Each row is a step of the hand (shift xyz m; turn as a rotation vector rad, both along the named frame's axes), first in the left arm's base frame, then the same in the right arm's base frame.
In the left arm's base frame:
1: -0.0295 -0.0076 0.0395 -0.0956 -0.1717 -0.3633
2: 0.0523 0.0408 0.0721 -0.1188 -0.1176 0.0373
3: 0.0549 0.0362 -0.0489 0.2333 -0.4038 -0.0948
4: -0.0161 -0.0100 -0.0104 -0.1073 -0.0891 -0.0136
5: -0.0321 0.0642 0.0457 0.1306 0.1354 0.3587
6: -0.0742 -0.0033 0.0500 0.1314 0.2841 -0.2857
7: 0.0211 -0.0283 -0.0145 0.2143 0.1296 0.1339
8: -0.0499 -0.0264 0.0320 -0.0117 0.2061 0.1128
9: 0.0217 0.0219 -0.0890 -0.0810 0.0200 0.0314
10: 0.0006 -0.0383 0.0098 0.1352 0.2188 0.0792
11: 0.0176 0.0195 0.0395 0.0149 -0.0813 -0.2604
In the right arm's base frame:
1: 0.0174 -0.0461 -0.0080 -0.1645 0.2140 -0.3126
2: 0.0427 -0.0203 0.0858 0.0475 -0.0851 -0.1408
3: -0.0307 0.0645 0.0402 0.2967 0.3114 -0.2036
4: -0.0072 -0.0023 -0.0202 0.0017 -0.0483 -0.1315
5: -0.0254 -0.0668 0.0462 0.1998 -0.1788 0.3036
6: 0.0021 -0.0856 -0.0261 -0.3069 0.2285 0.1822
7: 0.0178 0.0305 -0.0144 0.0956 0.0340 0.2652
8: 0.0158 -0.0515 -0.0361 -0.0639 -0.1269 0.1875
9: -0.0615 0.0712 -0.0036 -0.0275 -0.0826 -0.0193
10: 0.0309 0.0016 -0.0246 -0.0302 -0.0030 0.2674
11: 0.0205 -0.0184 0.0387 -0.1085 0.2037 -0.1461

